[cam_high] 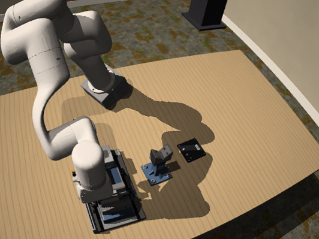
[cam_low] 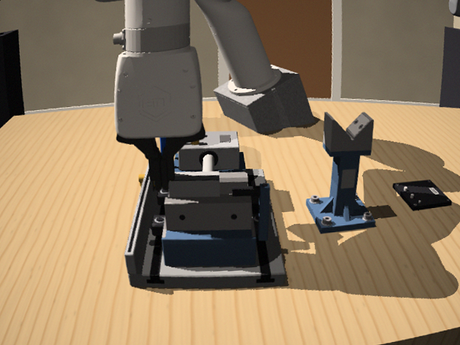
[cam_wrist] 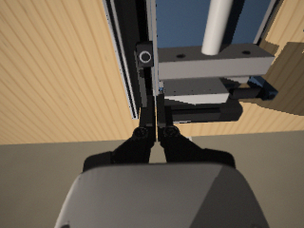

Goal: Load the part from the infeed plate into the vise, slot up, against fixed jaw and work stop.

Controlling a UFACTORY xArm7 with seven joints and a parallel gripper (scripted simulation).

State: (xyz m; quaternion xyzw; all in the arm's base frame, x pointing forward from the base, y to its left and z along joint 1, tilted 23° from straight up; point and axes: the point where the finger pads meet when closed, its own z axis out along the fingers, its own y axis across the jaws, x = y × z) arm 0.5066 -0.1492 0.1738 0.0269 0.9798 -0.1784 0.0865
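Right now my hand is 4 cm to the right of the part and 2 cm above it. From my hand the other things lie so: work stop (10 cm to the left, 3 cm below, 1 cm ahead); fixed jaw (5 cm to the left, 4 cm below, 3 cm ahead); moving jaw (6 cm to the left, 4 cm below, 3 cm behind).
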